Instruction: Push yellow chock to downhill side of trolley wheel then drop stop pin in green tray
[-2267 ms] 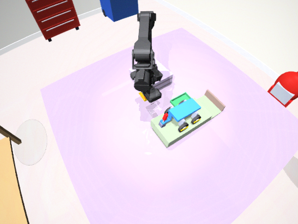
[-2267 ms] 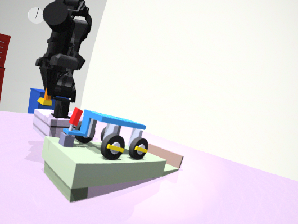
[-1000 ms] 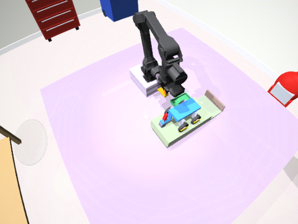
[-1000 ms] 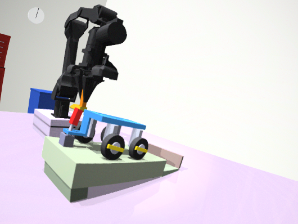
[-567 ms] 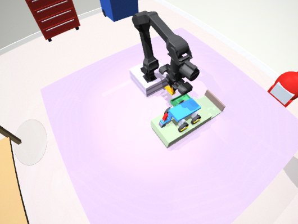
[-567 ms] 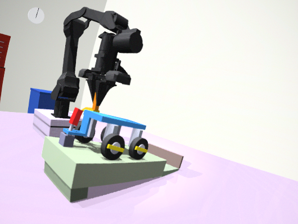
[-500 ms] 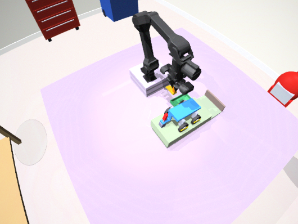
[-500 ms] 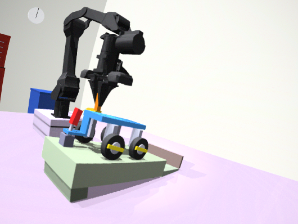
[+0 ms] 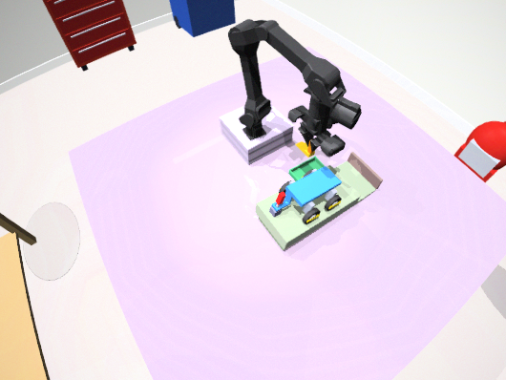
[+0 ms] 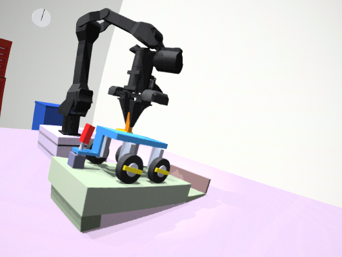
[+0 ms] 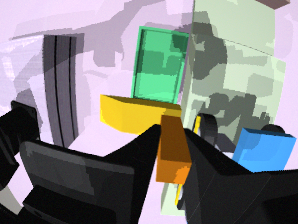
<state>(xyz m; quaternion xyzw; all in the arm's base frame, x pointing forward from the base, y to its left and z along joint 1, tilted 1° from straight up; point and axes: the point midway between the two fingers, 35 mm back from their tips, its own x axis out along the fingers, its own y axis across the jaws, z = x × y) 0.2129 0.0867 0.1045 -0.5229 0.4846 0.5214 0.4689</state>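
Now: gripper tip 100 mm short of the red-headed stop pin, 170 mm to the left of it and 30 mm above it. Round my gripper tip: blue trolley (110 mm ahead, 70 mm to the right, 50 mm below); then green tray (20 mm behind, 20 mm to the left, 170 mm below); then yellow chock (20 mm behind, 10 mm below).
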